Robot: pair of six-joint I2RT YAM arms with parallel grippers.
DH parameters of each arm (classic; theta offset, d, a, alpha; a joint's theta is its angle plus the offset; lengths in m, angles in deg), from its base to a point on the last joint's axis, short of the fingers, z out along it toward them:
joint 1: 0 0.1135 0.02 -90
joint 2: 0 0 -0.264 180
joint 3: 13.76 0 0.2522 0
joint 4: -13.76 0 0.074 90
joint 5: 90 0 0 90
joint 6: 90 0.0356 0 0
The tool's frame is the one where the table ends.
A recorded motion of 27 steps. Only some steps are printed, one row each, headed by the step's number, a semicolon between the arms.
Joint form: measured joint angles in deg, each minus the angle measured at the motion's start. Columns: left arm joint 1, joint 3, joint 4, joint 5, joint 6, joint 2; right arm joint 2, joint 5, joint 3, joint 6, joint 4, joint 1.
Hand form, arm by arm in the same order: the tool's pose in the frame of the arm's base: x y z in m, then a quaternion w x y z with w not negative. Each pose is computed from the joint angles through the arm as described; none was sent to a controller.
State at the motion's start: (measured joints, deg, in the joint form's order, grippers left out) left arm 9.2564 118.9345 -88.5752 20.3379 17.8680 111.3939; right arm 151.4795 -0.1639 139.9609 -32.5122 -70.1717 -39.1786
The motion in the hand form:
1: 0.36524 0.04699 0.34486 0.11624 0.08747 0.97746 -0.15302; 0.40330 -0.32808 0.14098 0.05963 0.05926 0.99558 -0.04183
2: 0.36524 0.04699 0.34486 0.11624 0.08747 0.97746 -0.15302; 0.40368 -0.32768 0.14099 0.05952 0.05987 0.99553 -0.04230
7: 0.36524 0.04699 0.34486 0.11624 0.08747 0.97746 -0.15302; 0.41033 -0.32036 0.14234 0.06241 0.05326 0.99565 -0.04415
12: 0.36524 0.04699 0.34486 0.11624 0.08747 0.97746 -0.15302; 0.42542 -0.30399 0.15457 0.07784 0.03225 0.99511 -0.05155
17: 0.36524 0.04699 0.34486 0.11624 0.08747 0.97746 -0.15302; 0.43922 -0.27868 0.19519 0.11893 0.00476 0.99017 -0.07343
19: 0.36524 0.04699 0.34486 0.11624 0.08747 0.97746 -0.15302; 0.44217 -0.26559 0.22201 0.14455 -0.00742 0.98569 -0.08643
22: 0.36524 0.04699 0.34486 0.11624 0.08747 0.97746 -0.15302; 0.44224 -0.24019 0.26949 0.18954 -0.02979 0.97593 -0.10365
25: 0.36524 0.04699 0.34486 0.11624 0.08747 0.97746 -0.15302; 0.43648 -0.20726 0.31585 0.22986 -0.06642 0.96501 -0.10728
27: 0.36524 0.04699 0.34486 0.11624 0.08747 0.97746 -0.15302; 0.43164 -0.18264 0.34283 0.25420 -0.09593 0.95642 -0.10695
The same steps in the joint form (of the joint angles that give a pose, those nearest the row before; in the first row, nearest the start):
1: 0.00 0.00 0.02 0.00 0.00 0.00; 0.00 0.07 0.00 0.20 0.04 0.04
2: 0.00 0.00 0.02 0.00 0.00 0.00; 0.00 0.13 0.00 0.33 0.06 0.11
7: 0.00 0.00 0.02 0.00 0.00 0.00; -0.02 0.22 0.24 0.66 0.20 1.20
12: 0.00 0.00 0.02 0.00 0.00 0.00; -0.35 0.13 2.26 0.68 -0.20 3.63
17: 0.00 0.00 0.02 0.00 0.00 0.00; -4.50 0.04 3.10 0.68 0.15 6.78
19: 0.00 0.00 0.02 0.00 0.00 0.00; -7.43 -0.02 3.37 0.68 0.28 8.17
22: 0.00 0.00 0.02 0.00 0.00 0.00; -12.83 -0.52 3.65 0.61 0.15 10.62
25: 0.00 0.00 0.02 0.00 0.00 0.00; -18.42 -2.03 3.93 -0.35 -1.36 13.62
27: 0.00 0.00 0.02 0.00 0.00 0.00; -21.79 -3.06 4.17 -1.20 -2.40 16.00

